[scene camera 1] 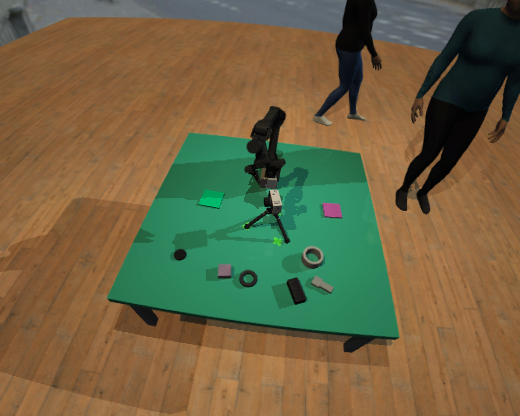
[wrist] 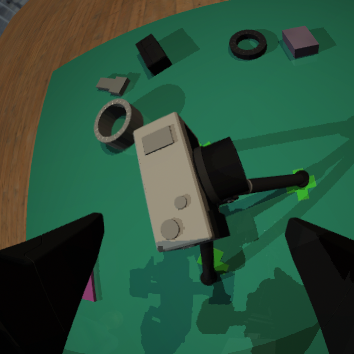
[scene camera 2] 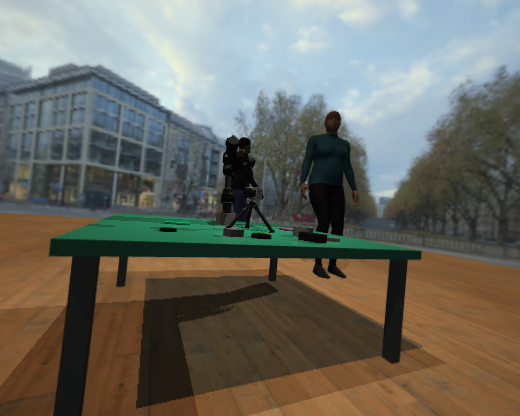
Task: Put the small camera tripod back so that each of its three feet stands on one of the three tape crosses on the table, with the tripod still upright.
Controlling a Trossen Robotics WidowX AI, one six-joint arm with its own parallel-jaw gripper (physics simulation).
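Places are measured from the arm's base along level axes (x ahead, y left, z up), in centimetres.
Pixels of known places: gripper, between the fingertips: [scene camera 1: 268, 183] [wrist: 199, 226] [scene camera 2: 245, 178]; arm's base, origin of its link: [scene camera 1: 270, 174] [scene camera 2: 226, 212].
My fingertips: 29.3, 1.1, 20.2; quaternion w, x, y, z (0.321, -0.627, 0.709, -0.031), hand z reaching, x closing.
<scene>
Ahead of a thing's pixels: the offset from my fingertips to its top centre, as dx, dy, dz. "pt": to the spot under its first point.
The small tripod carries a grey camera [scene camera 1: 275, 201] [scene camera 2: 254, 193] [wrist: 172, 185] and stands upright. In the wrist view one foot @[pt +6.6, -8.4, -25.3] [wrist: 301, 178] is at the upper part of a green tape cross @[+6.1, -8.5, -27.7] [wrist: 303, 191]. A second foot @[pt -8.3, +6.1, -24.9] [wrist: 208, 276] is beside another cross @[-6.7, +6.3, -27.7] [wrist: 215, 260], off its middle. The third cross [wrist: 205, 144] is mostly hidden behind the camera, and its foot is hidden. In scene camera 1 the front right foot @[pt +12.6, +13.6, -26.4] [scene camera 1: 287, 241] stands right of a cross @[+12.7, +8.6, -27.7] [scene camera 1: 277, 241]. My gripper [wrist: 199, 226] is open and empty, with its fingers wide apart near the camera's rear end.
A grey ring @[+20.5, +26.4, -22.9] [scene camera 1: 312, 257] [wrist: 117, 122], grey piece @[+33.6, +32.0, -26.2] [scene camera 1: 322, 284], black block @[+38.8, +19.8, -24.2] [scene camera 1: 296, 290], black ring @[+36.2, -2.6, -26.2] [scene camera 1: 248, 278], mauve block @[+34.9, -14.0, -24.9] [scene camera 1: 224, 271] and black disc @[+30.0, -37.6, -26.7] [scene camera 1: 180, 254] lie toward the front. A green square @[pt -8.7, -32.3, -26.8] [scene camera 1: 211, 198] and a magenta square @[pt -13.9, +38.0, -26.8] [scene camera 1: 332, 210] lie at the sides. Two people are beyond the table.
</scene>
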